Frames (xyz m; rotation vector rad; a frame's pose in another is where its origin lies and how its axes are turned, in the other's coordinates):
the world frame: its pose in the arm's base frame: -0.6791 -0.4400 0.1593 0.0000 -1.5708 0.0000
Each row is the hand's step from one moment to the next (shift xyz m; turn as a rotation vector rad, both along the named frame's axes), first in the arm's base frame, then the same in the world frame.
Working: the arm's base frame: its pose in the world frame: -0.1593 0.4400 -0.6791 0.0000 1.5708 0.0000

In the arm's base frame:
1: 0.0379 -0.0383 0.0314 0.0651 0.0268 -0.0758
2: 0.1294 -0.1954 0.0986 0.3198 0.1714 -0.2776
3: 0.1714 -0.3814 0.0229 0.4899 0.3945 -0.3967
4: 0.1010 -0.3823 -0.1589 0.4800 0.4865 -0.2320
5: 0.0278 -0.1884 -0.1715 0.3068 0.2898 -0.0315
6: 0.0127 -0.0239 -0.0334 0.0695 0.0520 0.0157
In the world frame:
1: 0.0314 -0.0383 -0.0379 -0.0758 0.0268 -0.0651
2: 0.0986 -0.1954 -0.1294 -0.2776 0.1714 -0.3198
3: 0.0229 -0.3814 -0.1714 -0.3967 0.3945 -0.4899
4: -0.1589 -0.3823 -0.1010 -0.2320 0.4865 -0.4800
5: -0.1715 -0.1884 -0.0278 -0.0315 0.2898 -0.3068
6: -0.0334 -0.0239 -0.0127 0.0157 0.0520 -0.0695

